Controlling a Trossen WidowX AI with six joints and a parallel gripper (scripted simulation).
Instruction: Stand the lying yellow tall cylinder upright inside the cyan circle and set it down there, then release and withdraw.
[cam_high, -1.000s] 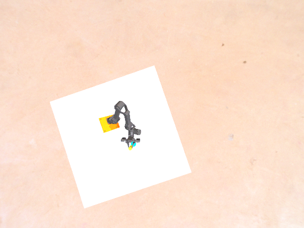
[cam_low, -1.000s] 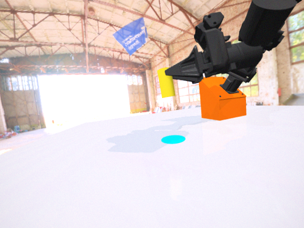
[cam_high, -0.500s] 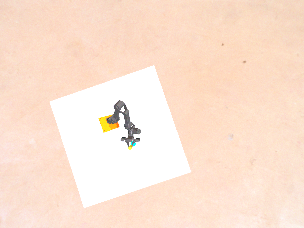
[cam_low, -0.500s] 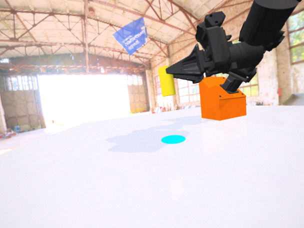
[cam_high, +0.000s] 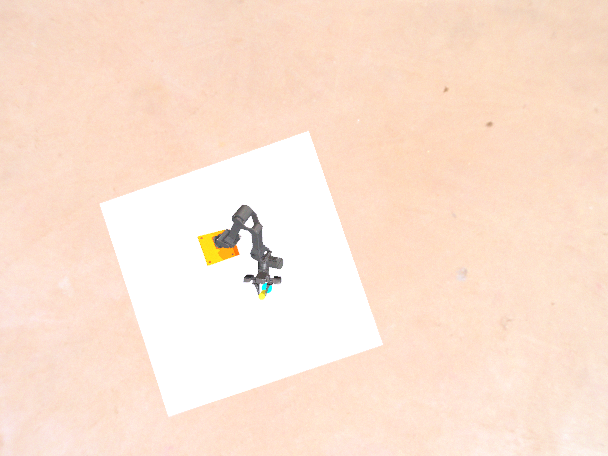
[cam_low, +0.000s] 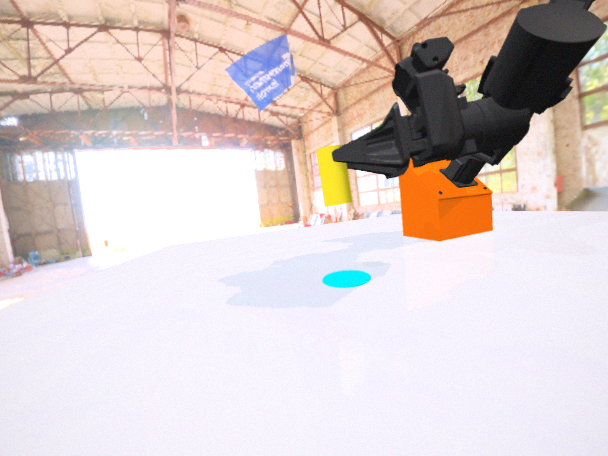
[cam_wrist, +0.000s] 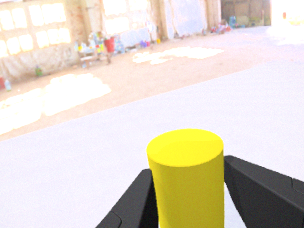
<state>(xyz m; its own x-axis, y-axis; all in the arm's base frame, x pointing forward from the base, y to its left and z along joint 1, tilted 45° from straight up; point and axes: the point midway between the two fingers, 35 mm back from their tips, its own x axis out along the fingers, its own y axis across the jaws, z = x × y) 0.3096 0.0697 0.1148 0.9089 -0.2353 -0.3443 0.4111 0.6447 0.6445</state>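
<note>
The cyan circle lies 150 mm below my gripper tip. Round my gripper tip: yellow cylinder: 20 mm below.
</note>
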